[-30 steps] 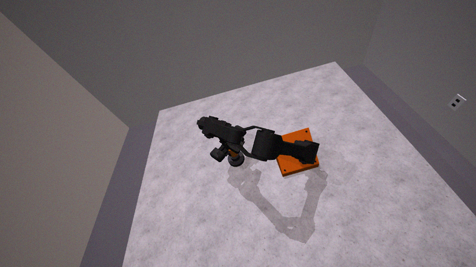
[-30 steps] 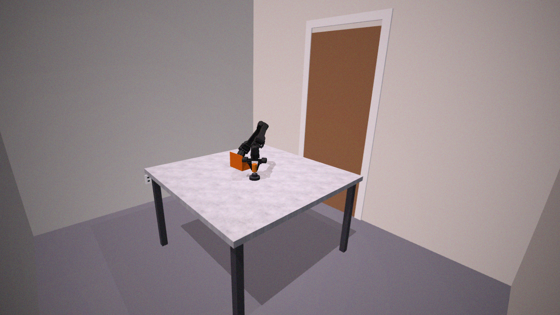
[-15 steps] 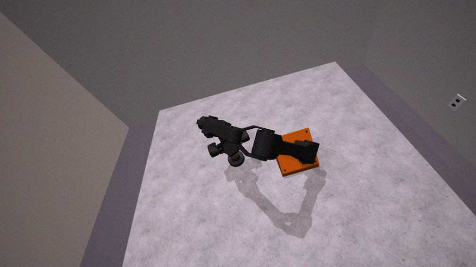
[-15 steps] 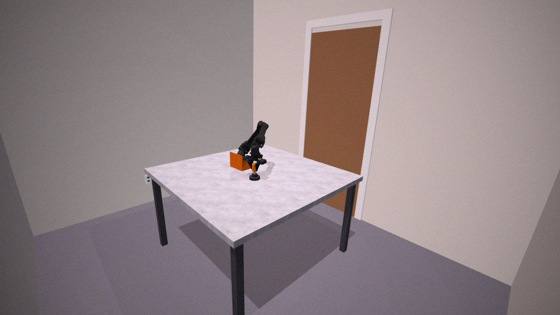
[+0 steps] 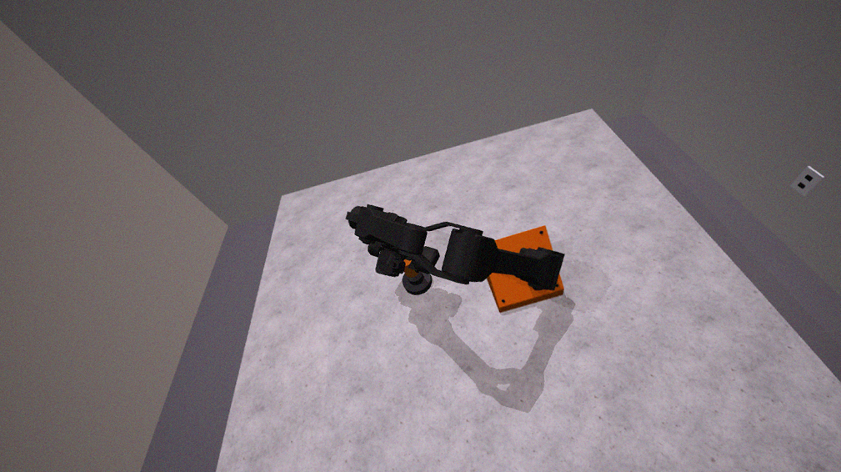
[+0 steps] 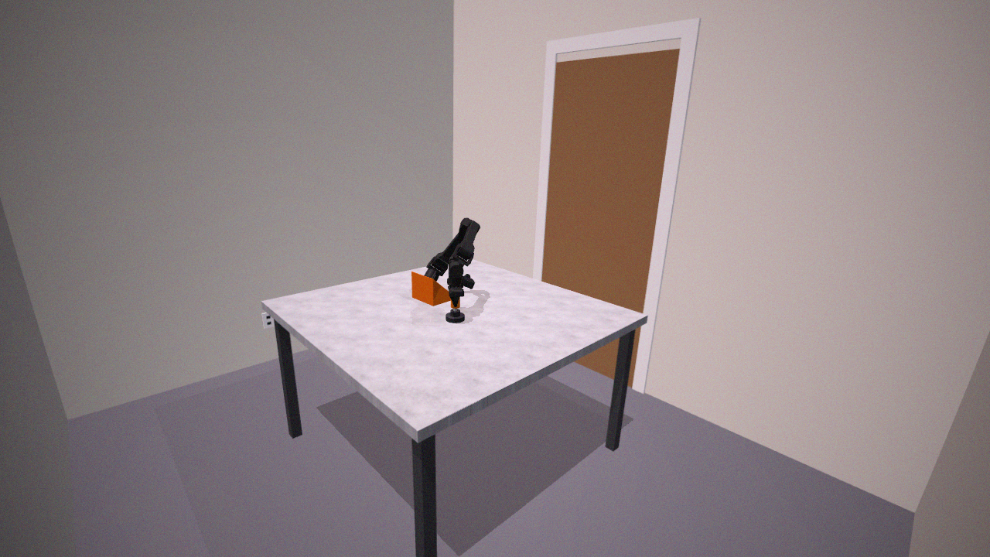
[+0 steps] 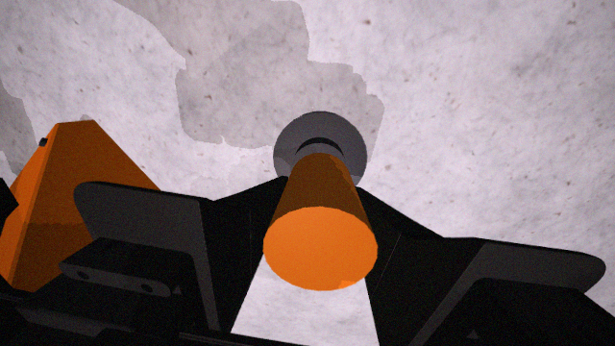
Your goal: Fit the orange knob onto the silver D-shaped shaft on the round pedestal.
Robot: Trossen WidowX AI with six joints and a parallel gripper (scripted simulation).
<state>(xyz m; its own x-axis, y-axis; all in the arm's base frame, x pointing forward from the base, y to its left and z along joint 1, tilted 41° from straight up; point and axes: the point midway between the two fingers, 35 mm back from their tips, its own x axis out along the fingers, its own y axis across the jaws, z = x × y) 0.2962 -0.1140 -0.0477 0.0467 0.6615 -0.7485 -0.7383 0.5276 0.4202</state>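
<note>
My gripper tip is now 4 cm below the orange knob. Also, from my gripper tip: round pedestal (4 cm below).
</note>
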